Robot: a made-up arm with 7 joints. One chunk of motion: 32 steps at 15 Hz.
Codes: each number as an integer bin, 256 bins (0 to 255) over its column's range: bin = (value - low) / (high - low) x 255, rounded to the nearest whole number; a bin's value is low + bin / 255 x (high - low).
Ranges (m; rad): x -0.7..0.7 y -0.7..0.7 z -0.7..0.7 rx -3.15..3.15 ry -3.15..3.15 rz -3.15..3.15
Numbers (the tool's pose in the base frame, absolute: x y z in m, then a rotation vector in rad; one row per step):
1: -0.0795 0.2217 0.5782 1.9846 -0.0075 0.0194
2: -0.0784 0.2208 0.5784 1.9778 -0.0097 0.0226
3: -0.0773 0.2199 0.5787 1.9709 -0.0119 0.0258
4: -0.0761 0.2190 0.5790 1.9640 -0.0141 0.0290
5: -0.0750 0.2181 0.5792 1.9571 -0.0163 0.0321
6: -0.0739 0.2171 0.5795 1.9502 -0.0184 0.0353
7: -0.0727 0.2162 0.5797 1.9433 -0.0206 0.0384
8: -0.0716 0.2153 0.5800 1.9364 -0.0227 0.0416
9: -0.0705 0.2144 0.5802 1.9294 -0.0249 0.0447
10: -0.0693 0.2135 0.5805 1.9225 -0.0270 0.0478
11: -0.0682 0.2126 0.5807 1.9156 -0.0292 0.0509
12: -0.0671 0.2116 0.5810 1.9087 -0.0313 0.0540
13: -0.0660 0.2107 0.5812 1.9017 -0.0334 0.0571
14: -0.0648 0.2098 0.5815 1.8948 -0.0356 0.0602
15: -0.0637 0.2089 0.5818 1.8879 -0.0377 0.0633
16: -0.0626 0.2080 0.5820 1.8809 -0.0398 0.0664
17: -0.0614 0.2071 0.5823 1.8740 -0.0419 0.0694
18: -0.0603 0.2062 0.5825 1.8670 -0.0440 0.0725
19: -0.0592 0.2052 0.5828 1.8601 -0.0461 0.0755
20: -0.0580 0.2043 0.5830 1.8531 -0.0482 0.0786
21: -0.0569 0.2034 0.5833 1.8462 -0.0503 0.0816
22: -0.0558 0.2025 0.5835 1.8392 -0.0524 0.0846
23: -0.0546 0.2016 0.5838 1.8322 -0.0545 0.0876
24: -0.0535 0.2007 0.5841 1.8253 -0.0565 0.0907
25: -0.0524 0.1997 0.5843 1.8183 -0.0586 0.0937
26: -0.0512 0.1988 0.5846 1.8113 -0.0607 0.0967
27: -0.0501 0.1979 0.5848 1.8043 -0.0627 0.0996
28: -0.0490 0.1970 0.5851 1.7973 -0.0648 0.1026
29: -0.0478 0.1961 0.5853 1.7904 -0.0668 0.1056
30: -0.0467 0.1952 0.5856 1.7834 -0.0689 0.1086
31: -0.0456 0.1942 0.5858 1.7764 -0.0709 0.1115
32: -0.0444 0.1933 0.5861 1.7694 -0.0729 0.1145
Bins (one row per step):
1: 113 168 233 208 127 128
2: 113 168 233 208 127 128
3: 113 168 233 207 127 129
4: 114 167 233 207 127 129
5: 114 167 233 207 127 129
6: 114 167 233 206 127 129
7: 114 167 233 206 127 129
8: 114 167 233 206 127 129
9: 115 167 233 206 126 129
10: 115 166 233 205 126 129
11: 115 166 233 205 126 130
12: 115 166 233 205 126 130
13: 115 166 233 204 126 130
14: 116 166 233 204 126 130
15: 116 166 233 204 126 130
16: 116 165 234 204 126 130
17: 116 165 234 203 126 130
18: 117 165 234 203 126 130
19: 117 165 234 203 126 131
20: 117 165 234 203 126 131
21: 117 165 234 202 125 131
22: 117 164 234 202 125 131
23: 118 164 234 202 125 131
24: 118 164 234 201 125 131
25: 118 164 234 201 125 131
26: 118 164 234 201 125 131
27: 118 164 234 201 125 132
28: 119 163 234 200 125 132
29: 119 163 234 200 125 132
30: 119 163 234 200 125 132
31: 119 163 234 199 125 132
32: 119 163 234 199 125 132

